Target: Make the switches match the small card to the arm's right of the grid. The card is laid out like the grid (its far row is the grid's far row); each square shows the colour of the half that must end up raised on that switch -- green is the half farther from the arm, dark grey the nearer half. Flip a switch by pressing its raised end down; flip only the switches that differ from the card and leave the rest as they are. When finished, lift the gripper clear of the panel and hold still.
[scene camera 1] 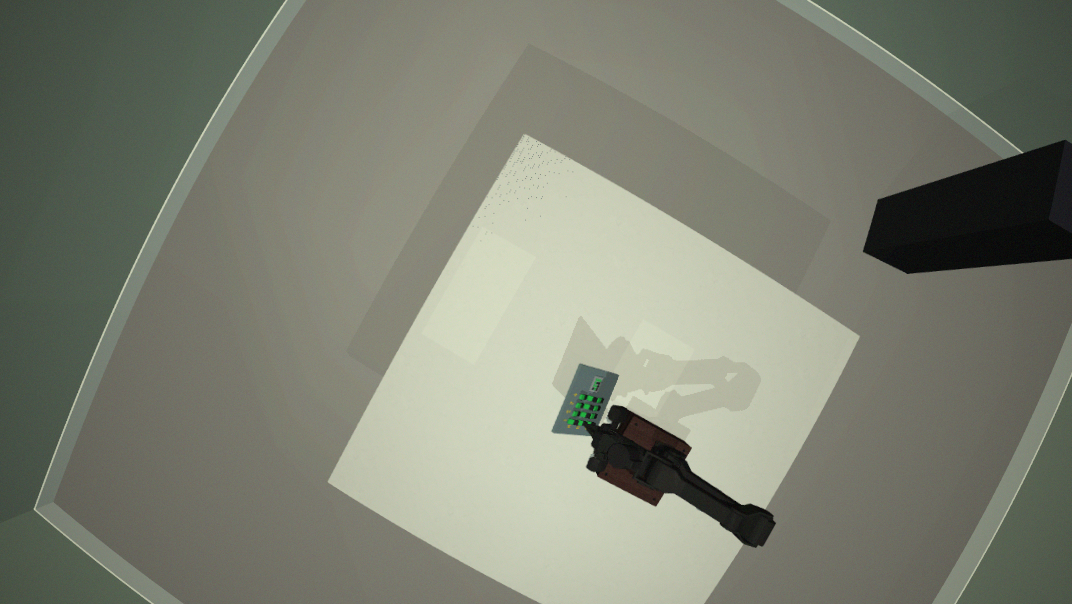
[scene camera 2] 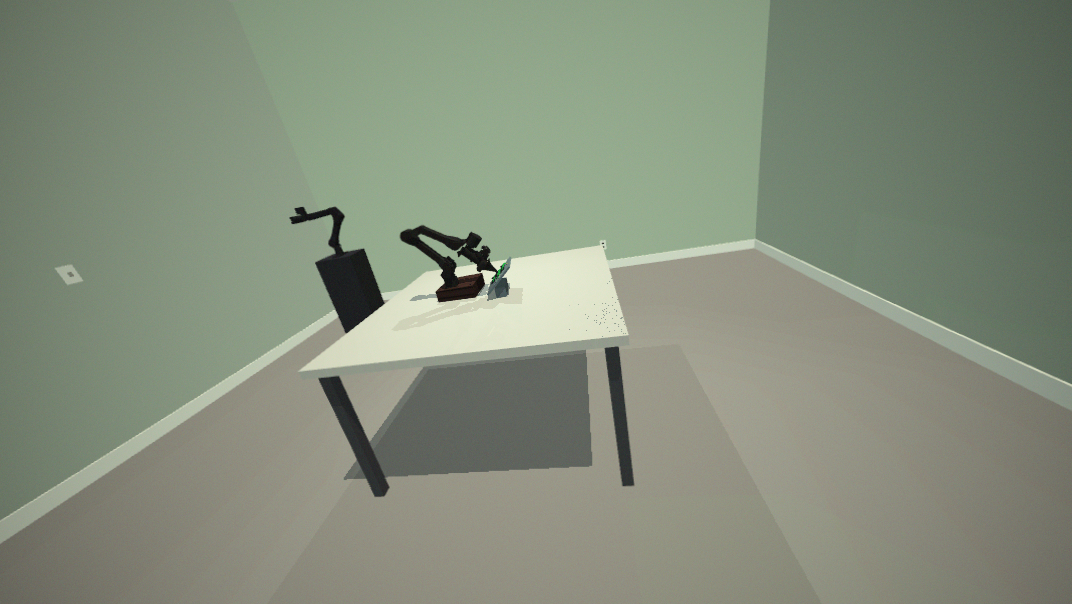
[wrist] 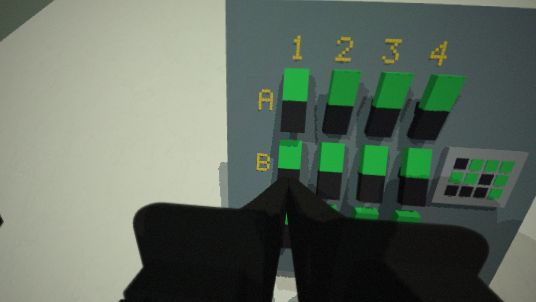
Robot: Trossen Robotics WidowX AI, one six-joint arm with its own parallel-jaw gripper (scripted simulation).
Path:
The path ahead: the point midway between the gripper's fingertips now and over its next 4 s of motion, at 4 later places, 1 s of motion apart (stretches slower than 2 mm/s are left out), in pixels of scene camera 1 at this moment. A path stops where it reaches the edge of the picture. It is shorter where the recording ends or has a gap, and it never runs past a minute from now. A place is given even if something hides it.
My gripper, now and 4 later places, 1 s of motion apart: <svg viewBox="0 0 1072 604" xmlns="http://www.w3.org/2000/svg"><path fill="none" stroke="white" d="M585 424L584 424L601 431L591 417L588 416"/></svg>

